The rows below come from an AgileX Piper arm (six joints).
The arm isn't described. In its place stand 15 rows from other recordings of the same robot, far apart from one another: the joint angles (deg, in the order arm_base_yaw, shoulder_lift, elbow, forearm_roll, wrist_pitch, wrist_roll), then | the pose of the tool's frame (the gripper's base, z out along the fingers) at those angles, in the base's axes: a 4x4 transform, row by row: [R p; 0 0 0 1], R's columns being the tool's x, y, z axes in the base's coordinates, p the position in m.
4.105 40.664 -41.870 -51.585 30.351 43.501 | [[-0.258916 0.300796 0.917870 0.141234], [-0.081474 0.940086 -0.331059 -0.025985], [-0.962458 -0.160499 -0.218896 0.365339], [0 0 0 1]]
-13.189 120.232 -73.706 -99.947 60.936 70.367 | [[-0.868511 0.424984 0.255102 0.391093], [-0.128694 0.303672 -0.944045 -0.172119], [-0.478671 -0.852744 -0.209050 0.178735], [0 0 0 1]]
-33.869 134.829 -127.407 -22.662 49.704 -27.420 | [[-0.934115 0.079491 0.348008 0.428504], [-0.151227 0.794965 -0.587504 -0.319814], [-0.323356 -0.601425 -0.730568 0.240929], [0 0 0 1]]
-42.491 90.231 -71.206 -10.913 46.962 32.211 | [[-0.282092 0.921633 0.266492 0.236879], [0.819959 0.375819 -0.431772 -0.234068], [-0.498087 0.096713 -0.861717 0.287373], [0 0 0 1]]
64.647 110.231 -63.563 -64.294 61.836 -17.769 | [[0.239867 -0.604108 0.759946 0.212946], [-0.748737 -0.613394 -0.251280 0.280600], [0.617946 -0.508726 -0.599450 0.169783], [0 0 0 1]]
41.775 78.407 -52.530 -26.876 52.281 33.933 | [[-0.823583 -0.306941 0.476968 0.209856], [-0.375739 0.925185 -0.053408 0.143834], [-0.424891 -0.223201 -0.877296 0.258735], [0 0 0 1]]
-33.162 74.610 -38.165 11.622 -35.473 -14.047 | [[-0.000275 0.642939 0.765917 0.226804], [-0.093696 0.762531 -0.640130 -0.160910], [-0.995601 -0.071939 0.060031 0.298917], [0 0 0 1]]
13.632 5.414 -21.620 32.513 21.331 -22.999 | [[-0.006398 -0.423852 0.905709 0.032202], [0.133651 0.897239 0.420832 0.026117], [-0.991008 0.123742 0.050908 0.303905], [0 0 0 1]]
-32.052 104.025 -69.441 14.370 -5.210 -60.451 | [[-0.638983 0.125868 0.758853 0.352831], [-0.450378 0.738528 -0.501732 -0.223338], [-0.623587 -0.662369 -0.415219 0.245149], [0 0 0 1]]
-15.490 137.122 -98.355 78.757 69.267 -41.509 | [[-0.901994 -0.027130 0.430895 0.476608], [0.385708 0.397815 0.832450 -0.045466], [-0.194001 0.917064 -0.348362 0.134049], [0 0 0 1]]
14.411 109.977 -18.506 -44.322 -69.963 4.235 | [[-0.184127 -0.842180 0.506785 0.210899], [-0.239257 0.538495 0.807948 0.115866], [-0.953338 0.027513 -0.300649 0.098934], [0 0 0 1]]
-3.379 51.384 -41.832 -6.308 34.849 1.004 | [[-0.637638 0.061054 0.767913 0.175327], [-0.035217 0.993502 -0.108233 -0.016075], [-0.769531 -0.096057 -0.631344 0.312300], [0 0 0 1]]
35.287 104.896 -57.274 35.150 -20.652 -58.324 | [[-0.143143 -0.525417 0.838717 0.328797], [-0.607204 0.715831 0.344804 0.210053], [-0.781546 -0.459916 -0.421501 0.193995], [0 0 0 1]]
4.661 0.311 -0.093 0.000 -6.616 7.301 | [[0.184985 -0.105625 0.977049 0.054883], [0.142585 0.986572 0.079659 0.004475], [-0.972343 0.124577 0.197562 0.223922], [0 0 0 1]]
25.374 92.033 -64.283 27.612 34.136 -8.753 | [[-0.844783 -0.350388 0.404438 0.297336], [-0.130261 0.867725 0.479673 0.167215], [-0.519012 0.352537 -0.778681 0.256285], [0 0 0 1]]
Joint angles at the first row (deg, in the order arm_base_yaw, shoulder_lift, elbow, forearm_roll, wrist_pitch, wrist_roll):
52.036 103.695 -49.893 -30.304 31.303 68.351
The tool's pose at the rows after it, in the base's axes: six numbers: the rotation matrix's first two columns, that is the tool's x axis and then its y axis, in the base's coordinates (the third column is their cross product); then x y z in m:
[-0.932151, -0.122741, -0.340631, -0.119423, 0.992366, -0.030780, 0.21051, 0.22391, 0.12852]
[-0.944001, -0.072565, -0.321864, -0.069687, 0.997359, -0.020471, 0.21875, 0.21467, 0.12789]
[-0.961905, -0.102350, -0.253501, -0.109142, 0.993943, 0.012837, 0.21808, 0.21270, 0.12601]
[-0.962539, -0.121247, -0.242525, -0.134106, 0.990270, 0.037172, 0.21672, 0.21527, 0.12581]
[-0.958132, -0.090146, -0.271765, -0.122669, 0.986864, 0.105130, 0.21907, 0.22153, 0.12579]
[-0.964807, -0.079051, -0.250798, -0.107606, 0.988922, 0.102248, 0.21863, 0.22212, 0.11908]
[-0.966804, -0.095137, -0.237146, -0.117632, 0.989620, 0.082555, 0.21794, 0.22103, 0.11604]
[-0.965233, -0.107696, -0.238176, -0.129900, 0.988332, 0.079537, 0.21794, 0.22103, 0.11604]
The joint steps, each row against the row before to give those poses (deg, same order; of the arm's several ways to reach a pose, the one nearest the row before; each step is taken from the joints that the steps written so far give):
-0.876 -0.001 0.000 0.440 0.001 -0.001
-2.619 0.001 0.000 2.398 -0.001 -1.621
-1.588 0.000 -0.001 9.696 -0.594 -11.463
-0.001 0.000 0.000 3.104 -0.970 -3.738
0.001 0.237 0.001 1.580 -4.215 0.239
-0.001 1.228 0.001 1.009 -0.173 0.000
0.001 0.509 -0.003 0.001 0.810 -0.781
0.000 0.000 0.000 0.000 0.000 -0.727

